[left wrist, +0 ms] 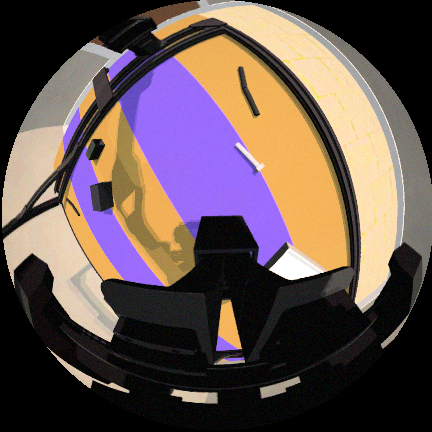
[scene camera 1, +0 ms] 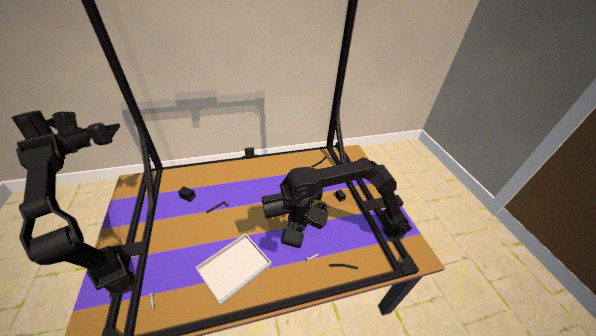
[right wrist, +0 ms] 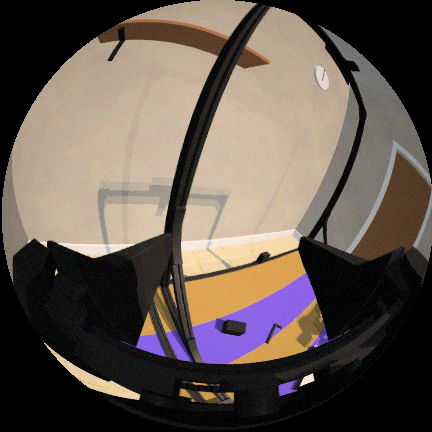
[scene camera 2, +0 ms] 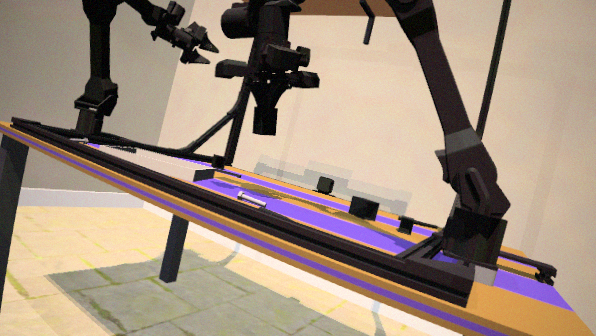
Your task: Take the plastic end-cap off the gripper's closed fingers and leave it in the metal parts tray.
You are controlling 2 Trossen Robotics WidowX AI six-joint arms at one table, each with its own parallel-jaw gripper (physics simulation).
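Places are measured from the left arm's base along level axes (x ahead, y left, z up), in metres.
Pixels of known places: left gripper, fingertip midpoint: (left wrist: pixel 222 248) (scene camera 1: pixel 298 226) (scene camera 2: pixel 265 122); right gripper, fingertip midpoint: (scene camera 1: pixel 110 126) (right wrist: pixel 238 242) (scene camera 2: pixel 214 57); left arm's base, link origin: (left wrist: pixel 149 48) (scene camera 1: pixel 392 232) (scene camera 2: pixel 468 258); right arm's base, link origin: (scene camera 1: pixel 122 284) (scene camera 2: pixel 87 133).
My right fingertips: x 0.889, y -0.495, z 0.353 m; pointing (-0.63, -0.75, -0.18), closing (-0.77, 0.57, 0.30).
For each thing: its top centre in the pictures, then the offset to it from my right fingertips.
- white-floored metal parts tray, top centre: (left wrist: pixel 294 295) (scene camera 2: pixel 162 157) (scene camera 1: pixel 233 264) dz -0.348, dx -0.285, dy +0.421 m
- Allen key, top centre: (scene camera 1: pixel 217 208) dz -0.364, dx -0.266, dy +0.143 m
- black bar, top centre: (left wrist: pixel 248 86) (scene camera 1: pixel 344 266) dz -0.363, dx -0.645, dy +0.547 m
The black plastic end-cap (scene camera 1: pixel 293 235) sits over the closed fingertips of one gripper, which hangs above the table's middle, right of the tray; it also shows in scene camera 2 (scene camera 2: pixel 265 120) and in the left wrist view (left wrist: pixel 224 237), so the capped gripper is the left one (left wrist: pixel 223 277). The white-floored metal parts tray (scene camera 1: pixel 233 267) lies flat at the front centre; its corner shows in the left wrist view (left wrist: pixel 291 261). The other gripper, the right one (scene camera 1: pixel 111 131), is raised high at the far left, jaws spread wide and empty (right wrist: pixel 224 294).
A black frame of posts and rails (scene camera 1: pixel 143 153) surrounds the table. Loose parts lie about: black blocks (scene camera 1: pixel 187 194) (scene camera 1: pixel 340 195), an Allen key (scene camera 1: pixel 217 207), a bolt (scene camera 1: pixel 311 257), a black bar (scene camera 1: pixel 343 266), and a bolt (scene camera 1: pixel 153 301) at the front left.
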